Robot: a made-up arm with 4 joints. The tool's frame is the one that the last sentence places. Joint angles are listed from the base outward.
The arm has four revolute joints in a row. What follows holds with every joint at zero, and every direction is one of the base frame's.
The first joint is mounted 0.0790 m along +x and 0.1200 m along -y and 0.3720 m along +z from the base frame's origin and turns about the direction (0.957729, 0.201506, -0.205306).
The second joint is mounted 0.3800 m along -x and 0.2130 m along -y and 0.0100 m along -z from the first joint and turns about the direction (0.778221, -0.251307, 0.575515).
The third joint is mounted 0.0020 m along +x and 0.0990 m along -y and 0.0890 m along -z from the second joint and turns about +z.
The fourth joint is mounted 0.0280 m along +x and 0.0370 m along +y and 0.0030 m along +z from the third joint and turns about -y.
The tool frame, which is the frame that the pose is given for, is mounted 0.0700 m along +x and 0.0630 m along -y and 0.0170 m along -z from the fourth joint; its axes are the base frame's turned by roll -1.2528, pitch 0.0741 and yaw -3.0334 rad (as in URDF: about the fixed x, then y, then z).
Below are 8 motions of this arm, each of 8 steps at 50 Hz.
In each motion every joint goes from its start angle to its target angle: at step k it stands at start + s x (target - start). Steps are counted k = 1, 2, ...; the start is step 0. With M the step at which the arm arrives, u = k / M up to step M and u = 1 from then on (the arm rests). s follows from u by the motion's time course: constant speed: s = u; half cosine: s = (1 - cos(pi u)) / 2; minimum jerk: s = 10 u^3 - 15 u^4 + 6 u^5.
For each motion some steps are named. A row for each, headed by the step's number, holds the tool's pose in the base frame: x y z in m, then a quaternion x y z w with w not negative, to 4 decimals.
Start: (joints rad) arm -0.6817 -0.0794 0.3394 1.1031
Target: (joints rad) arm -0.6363 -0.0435 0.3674 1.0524
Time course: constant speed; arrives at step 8
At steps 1, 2, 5, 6, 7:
1: -0.1854 -0.4434 0.5100 0.1676 0.2670 -0.7184 0.6202
2: -0.1850 -0.4435 0.5078 0.1661 0.2718 -0.7182 0.6187
5: -0.1837 -0.4439 0.5009 0.1615 0.2861 -0.7175 0.6142
6: -0.1833 -0.4439 0.4986 0.1600 0.2909 -0.7172 0.6128
7: -0.1829 -0.4440 0.4963 0.1584 0.2956 -0.7168 0.6113

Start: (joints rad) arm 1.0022 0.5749 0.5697 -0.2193
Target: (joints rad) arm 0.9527 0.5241 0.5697 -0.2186
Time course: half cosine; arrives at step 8
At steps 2, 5, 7, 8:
2: -0.2319 -0.1059 0.2160 0.0038 0.8933 -0.2618 0.3652
5: -0.2328 -0.1133 0.2101 -0.0094 0.8895 -0.2810 0.3602
7: -0.2333 -0.1171 0.2073 -0.0159 0.8874 -0.2905 0.3576
8: -0.2334 -0.1176 0.2069 -0.0168 0.8871 -0.2918 0.3572

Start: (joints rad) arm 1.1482 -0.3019 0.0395 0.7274
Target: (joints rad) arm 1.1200 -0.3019 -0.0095 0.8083
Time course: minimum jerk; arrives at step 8
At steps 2, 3, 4, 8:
2: -0.3281 -0.2210 0.1457 -0.2936 -0.7851 0.5392 0.0814
3: -0.3285 -0.2235 0.1461 -0.3002 -0.7800 0.5429 0.0820
4: -0.3291 -0.2268 0.1467 -0.3087 -0.7732 0.5478 0.0827
8: -0.3304 -0.2341 0.1481 -0.3275 -0.7576 0.5584 0.0838

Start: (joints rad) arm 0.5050 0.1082 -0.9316 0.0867
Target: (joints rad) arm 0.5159 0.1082 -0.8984 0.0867
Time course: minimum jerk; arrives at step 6
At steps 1, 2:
1: -0.3003 -0.3865 0.1235 -0.1931 -0.6839 0.5888 0.3851
2: -0.3000 -0.3857 0.1233 -0.1920 -0.6855 0.5887 0.3830

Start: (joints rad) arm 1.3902 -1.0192 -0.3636 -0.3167
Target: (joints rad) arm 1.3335 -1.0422 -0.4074 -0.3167
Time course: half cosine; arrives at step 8
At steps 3, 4, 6, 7, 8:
3: -0.4742 -0.2157 0.1539 0.2585 -0.6083 0.4911 0.5674
4: -0.4744 -0.2203 0.1545 0.2543 -0.6023 0.4959 0.5716
6: -0.4748 -0.2287 0.1559 0.2462 -0.5911 0.5046 0.5791
7: -0.4749 -0.2312 0.1564 0.2437 -0.5877 0.5072 0.5814
8: -0.4750 -0.2321 0.1566 0.2428 -0.5865 0.5081 0.5822

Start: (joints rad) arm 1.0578 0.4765 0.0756 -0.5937
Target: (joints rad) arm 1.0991 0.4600 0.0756 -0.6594
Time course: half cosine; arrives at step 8
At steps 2, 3, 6, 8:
2: -0.2525 -0.0819 0.1567 -0.2088 0.9431 -0.2388 0.1000
3: -0.2535 -0.0798 0.1569 -0.2136 0.9428 -0.2360 0.0991
6: -0.2571 -0.0726 0.1577 -0.2300 0.9416 -0.2265 0.0961
8: -0.2581 -0.0707 0.1579 -0.2343 0.9412 -0.2239 0.0954

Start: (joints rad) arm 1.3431 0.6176 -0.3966 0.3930
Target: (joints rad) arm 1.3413 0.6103 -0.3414 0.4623
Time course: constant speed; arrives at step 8
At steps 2, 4, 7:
2: -0.2493 -0.0626 0.1659 -0.2841 -0.9332 0.1018 0.1949
4: -0.2492 -0.0644 0.1667 -0.2937 -0.9310 0.1035 0.1906
7: -0.2490 -0.0669 0.1677 -0.3080 -0.9274 0.1058 0.1840

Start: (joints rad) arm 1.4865 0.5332 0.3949 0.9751
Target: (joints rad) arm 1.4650 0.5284 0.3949 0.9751
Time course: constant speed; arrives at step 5
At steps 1, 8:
1: -0.2649 -0.0828 0.2323 0.6122 0.7898 0.0159 0.0343
8: -0.2648 -0.0864 0.2302 0.6098 0.7915 0.0088 0.0404

